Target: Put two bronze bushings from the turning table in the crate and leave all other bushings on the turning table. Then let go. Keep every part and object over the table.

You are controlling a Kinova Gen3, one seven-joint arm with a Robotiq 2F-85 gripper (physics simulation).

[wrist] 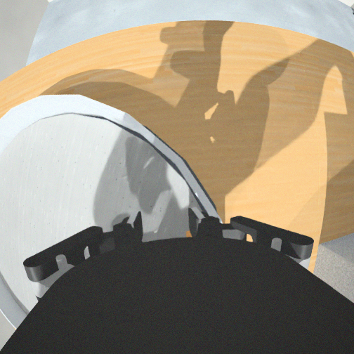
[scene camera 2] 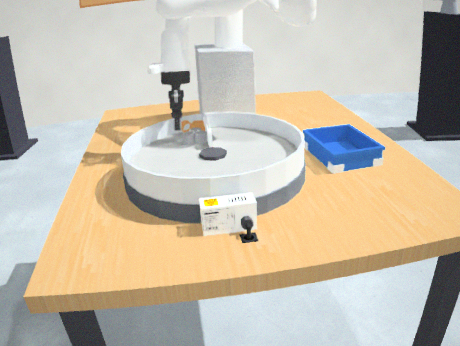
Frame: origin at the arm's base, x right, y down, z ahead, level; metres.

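Where they show: gripper, fingertip midpoint: (scene camera 2: 177,130); arm's base, link origin: (scene camera 2: 228,46).
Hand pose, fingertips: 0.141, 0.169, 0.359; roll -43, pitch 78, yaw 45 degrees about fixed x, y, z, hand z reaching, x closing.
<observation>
Things, the pixels of their centre, and the offset from my fingertips, as dx, dy, dz. "spot": a spot on its surface instead.
- blue crate, body centre: (scene camera 2: 341,146) -0.429, +0.048, +0.048
- white upright divider, surface spot: (scene camera 2: 209,131) spot: -0.091, -0.022, +0.086
- dark round hub, body centre: (scene camera 2: 213,153) -0.099, +0.016, +0.136
- white box, surface spot: (scene camera 2: 215,222) spot: -0.111, +0.046, +0.391
- small black joystick, surface spot: (scene camera 2: 247,223) spot: -0.169, +0.046, +0.399
The turning table (scene camera 2: 215,187) (wrist: 45,170) is a round grey disc with a high white wall. Bronze bushings (scene camera 2: 199,124) stand close together at its back left, and grey bushings (scene camera 2: 192,136) are grouped just in front of them; the exact numbers cannot be told. In the wrist view, a small orange sliver of a bronze bushing (wrist: 188,233) shows beside the right finger; my hand hides the rest. My gripper (scene camera 2: 177,128) (wrist: 165,220) is partly open and empty, pointing down inside the wall, just left of the bronze bushings. The blue crate (scene camera 2: 355,161) stands right of the turning table; no bushing shows in it.
A white upright divider (scene camera 2: 209,131) stands on the disc right of the bushings, near a dark round hub (scene camera 2: 213,153). A white box (scene camera 2: 215,222) and a small black joystick (scene camera 2: 247,223) stand in front of the turning table. The grey robot pedestal (scene camera 2: 227,80) stands behind.
</observation>
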